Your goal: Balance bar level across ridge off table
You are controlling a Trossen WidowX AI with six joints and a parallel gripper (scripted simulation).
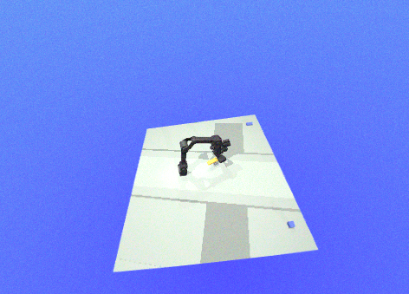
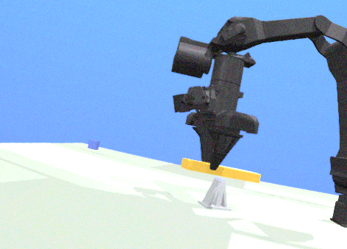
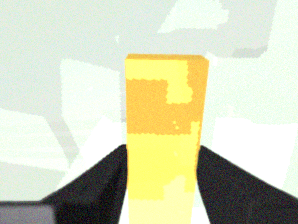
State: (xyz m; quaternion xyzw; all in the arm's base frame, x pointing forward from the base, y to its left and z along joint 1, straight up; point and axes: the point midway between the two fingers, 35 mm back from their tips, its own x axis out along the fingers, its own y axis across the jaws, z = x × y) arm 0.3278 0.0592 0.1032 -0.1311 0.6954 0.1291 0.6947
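The yellow bar is 3 cm behind my gripper tip and 1 cm to the right of it.
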